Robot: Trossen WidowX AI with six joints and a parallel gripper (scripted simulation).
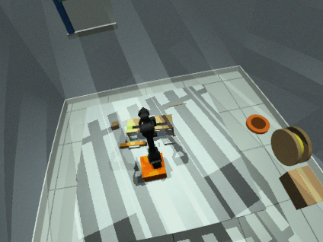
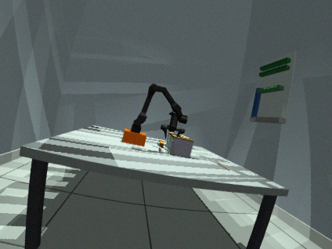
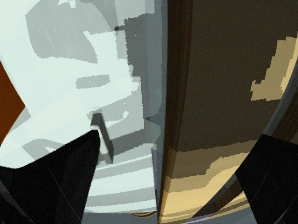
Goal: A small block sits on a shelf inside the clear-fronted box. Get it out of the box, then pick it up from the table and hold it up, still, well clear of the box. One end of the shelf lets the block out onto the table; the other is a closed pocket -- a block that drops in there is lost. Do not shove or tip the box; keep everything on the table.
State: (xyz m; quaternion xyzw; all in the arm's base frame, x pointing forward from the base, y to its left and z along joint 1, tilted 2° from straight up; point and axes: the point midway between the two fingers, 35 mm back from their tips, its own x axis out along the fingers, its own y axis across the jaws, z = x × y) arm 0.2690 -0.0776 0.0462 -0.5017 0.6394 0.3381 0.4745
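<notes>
Right now the green block is 50 mm ahead of my gripper tip and 30 mm to the right of it. Also, from my gripper tip: tan block 270 mm ahead, 320 mm to the left, 60 mm below; thin stick 290 mm ahead, 310 mm to the right, 90 mm below; box 40 mm ahead, 40 mm to the left, 30 mm below.
</notes>
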